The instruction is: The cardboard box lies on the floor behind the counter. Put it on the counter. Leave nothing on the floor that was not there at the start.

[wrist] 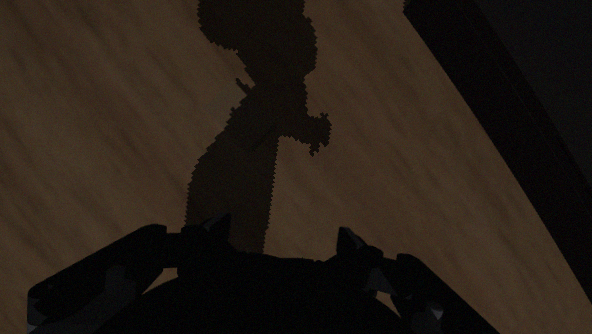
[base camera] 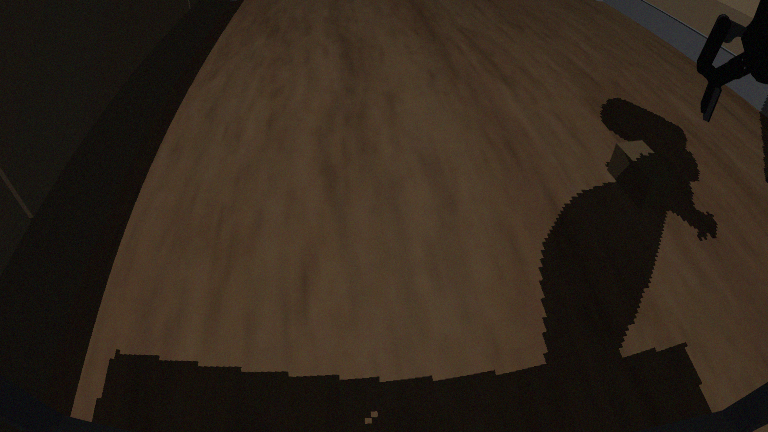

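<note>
The cardboard box sits on the wooden floor, mostly in the arm's shadow. In the base view it is at the right, with a pale top edge and left side lit. In the wrist view it is very dim, above and ahead of the fingers, its outline hard to make out. My gripper is open, with nothing seen between its fingertips. It hangs above the floor, apart from the box. In the base view one finger shows at the upper right edge; the other is out of frame. The counter top cannot be made out.
A dark upright panelled front runs along the left in the base view and the right in the wrist view. A grey strip and a pale surface lie at the base view's top right. The shadows of base and arm cross the floor.
</note>
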